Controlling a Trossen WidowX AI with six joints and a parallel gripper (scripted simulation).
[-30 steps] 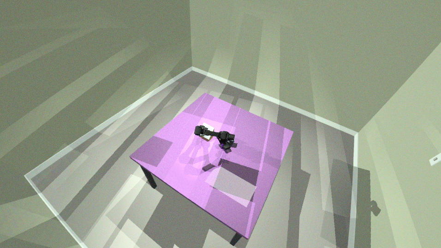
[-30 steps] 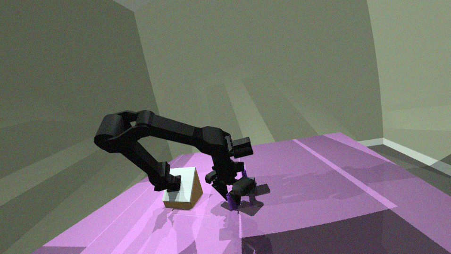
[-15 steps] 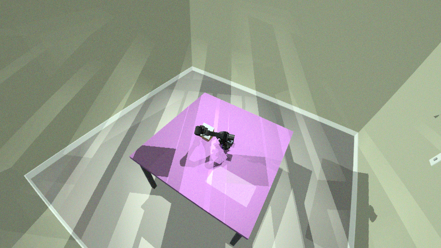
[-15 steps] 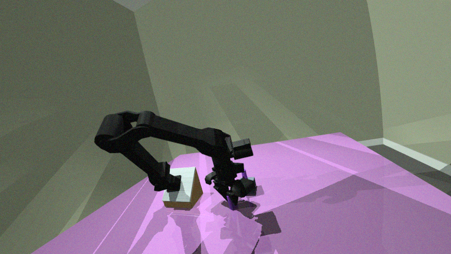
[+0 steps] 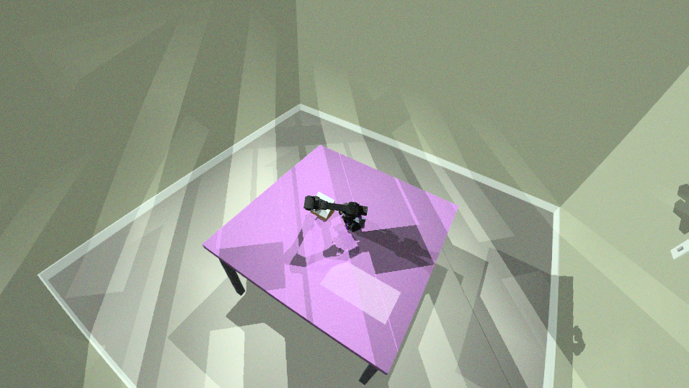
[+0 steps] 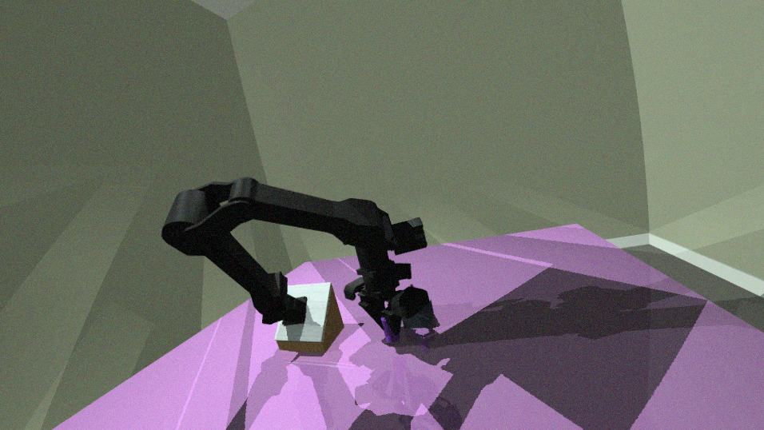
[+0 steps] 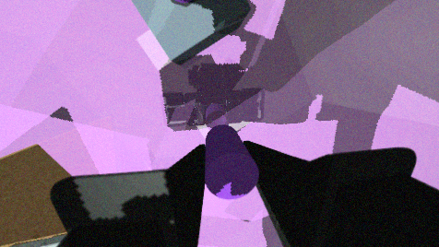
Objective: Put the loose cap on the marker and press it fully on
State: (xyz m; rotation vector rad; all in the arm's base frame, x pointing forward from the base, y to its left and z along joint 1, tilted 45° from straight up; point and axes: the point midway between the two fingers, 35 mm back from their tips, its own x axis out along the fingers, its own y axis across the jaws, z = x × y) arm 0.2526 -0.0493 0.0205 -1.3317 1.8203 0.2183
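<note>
Now: the dark grey-green holder block 100 mm to the left of my gripper tip, 40 mm ahead of it and 30 mm below it. Round my gripper tip: purple cap: 10 mm above.
</note>
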